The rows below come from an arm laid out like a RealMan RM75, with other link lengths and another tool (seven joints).
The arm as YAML. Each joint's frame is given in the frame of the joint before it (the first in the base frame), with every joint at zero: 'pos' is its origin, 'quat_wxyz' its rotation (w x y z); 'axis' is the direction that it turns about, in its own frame. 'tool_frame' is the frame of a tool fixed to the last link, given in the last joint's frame.
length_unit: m
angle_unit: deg
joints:
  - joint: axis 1
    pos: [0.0, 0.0, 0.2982]
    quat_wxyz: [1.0, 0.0, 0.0, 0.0]
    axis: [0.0, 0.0, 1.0]
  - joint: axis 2
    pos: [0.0, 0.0, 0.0]
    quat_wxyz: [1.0, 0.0, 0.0, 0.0]
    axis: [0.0, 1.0, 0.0]
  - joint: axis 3
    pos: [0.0, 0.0, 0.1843]
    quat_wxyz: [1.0, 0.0, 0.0, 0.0]
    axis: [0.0, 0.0, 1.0]
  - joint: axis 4
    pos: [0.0, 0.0, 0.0]
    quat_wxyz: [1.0, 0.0, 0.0, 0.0]
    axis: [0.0, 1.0, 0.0]
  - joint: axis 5
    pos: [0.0, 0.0, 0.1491]
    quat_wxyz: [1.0, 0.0, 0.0, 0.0]
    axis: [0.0, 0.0, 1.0]
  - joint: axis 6
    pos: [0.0, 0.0, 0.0]
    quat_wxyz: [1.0, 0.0, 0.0, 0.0]
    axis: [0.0, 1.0, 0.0]
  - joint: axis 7
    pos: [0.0, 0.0, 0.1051]
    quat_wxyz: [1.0, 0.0, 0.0, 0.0]
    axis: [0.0, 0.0, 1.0]
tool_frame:
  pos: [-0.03, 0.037, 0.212]
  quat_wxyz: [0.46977, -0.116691, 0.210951, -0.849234]
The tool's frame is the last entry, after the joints.
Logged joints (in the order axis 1, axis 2, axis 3, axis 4, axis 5, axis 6, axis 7), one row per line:
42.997, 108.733, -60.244, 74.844, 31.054, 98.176, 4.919
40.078, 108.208, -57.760, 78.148, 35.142, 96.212, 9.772
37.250, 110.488, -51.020, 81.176, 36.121, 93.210, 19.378
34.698, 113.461, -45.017, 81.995, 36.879, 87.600, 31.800
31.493, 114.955, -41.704, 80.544, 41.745, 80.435, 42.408
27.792, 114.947, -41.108, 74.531, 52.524, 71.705, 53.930
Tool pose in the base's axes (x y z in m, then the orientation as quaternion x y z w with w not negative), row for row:
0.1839, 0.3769, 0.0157, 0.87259, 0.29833, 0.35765, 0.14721
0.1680, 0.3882, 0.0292, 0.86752, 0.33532, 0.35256, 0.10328
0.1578, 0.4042, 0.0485, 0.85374, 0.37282, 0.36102, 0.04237
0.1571, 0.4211, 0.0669, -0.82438, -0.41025, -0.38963, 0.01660
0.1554, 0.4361, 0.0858, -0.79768, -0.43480, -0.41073, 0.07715
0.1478, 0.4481, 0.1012, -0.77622, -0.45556, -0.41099, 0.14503
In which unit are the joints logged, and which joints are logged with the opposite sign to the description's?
The joints are logged in degrees. Opposite sign: axis 4, axis 7.
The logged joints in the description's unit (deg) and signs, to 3 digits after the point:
42.997, 108.733, -60.244, -74.844, 31.054, 98.176, -4.919
40.078, 108.208, -57.760, -78.148, 35.142, 96.212, -9.772
37.250, 110.488, -51.020, -81.176, 36.121, 93.210, -19.378
34.698, 113.461, -45.017, -81.995, 36.879, 87.600, -31.800
31.493, 114.955, -41.704, -80.544, 41.745, 80.435, -42.408
27.792, 114.947, -41.108, -74.531, 52.524, 71.705, -53.930

